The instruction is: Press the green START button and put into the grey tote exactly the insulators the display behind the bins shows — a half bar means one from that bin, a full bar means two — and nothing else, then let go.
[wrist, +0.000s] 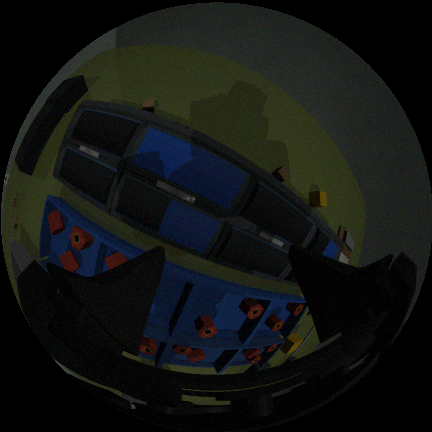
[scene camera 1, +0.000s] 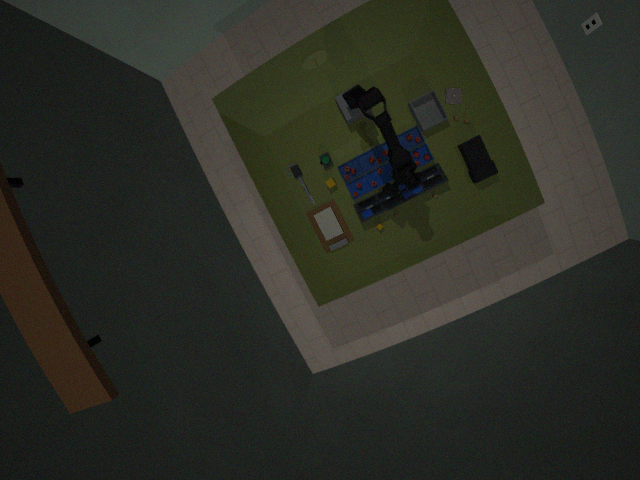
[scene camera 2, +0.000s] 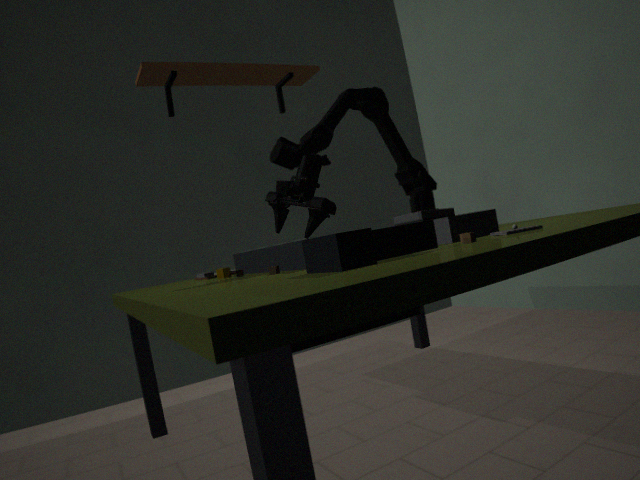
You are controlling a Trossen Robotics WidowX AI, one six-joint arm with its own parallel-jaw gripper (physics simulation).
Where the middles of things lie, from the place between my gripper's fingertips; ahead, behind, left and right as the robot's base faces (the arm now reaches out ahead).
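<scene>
Counting from my hand, you'd find the grey tote (scene camera 2: 447, 229) 300 mm behind it, 240 mm to the left of it and 50 mm below it. There's a dark box (scene camera 2: 339, 252) too, and that box is 20 mm behind my hand, 400 mm to the left of it and 50 mm below it.
</scene>
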